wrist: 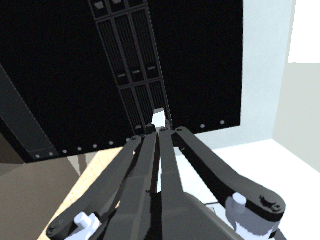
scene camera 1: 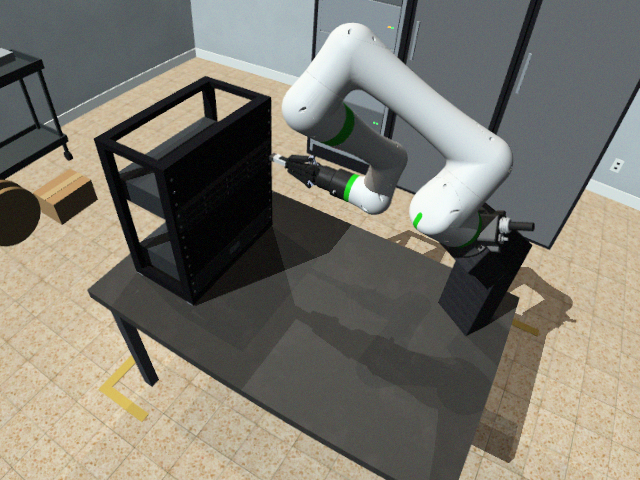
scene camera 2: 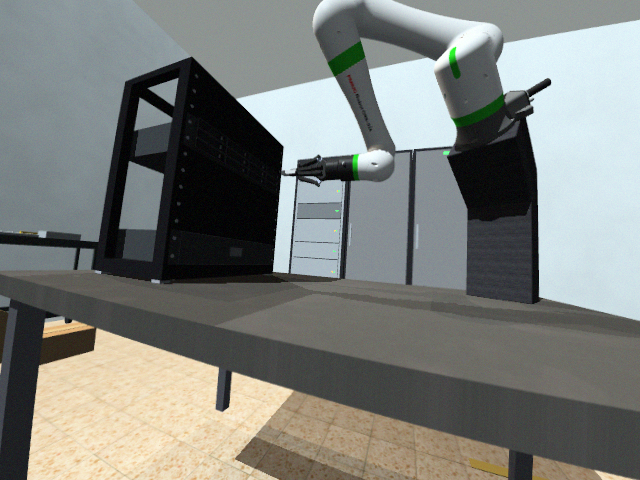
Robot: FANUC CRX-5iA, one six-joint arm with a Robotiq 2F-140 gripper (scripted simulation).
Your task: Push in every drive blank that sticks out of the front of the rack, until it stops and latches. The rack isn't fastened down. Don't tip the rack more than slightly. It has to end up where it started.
Labels:
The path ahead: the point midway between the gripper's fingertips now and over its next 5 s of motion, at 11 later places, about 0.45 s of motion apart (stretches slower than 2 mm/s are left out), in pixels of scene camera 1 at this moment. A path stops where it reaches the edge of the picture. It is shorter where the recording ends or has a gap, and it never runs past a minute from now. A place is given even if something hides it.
My gripper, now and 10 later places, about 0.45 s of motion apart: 271,156; 269,155; 268,155; 266,154; 264,153; 263,153; 263,153; 262,152; 261,152; 267,154; 280,159

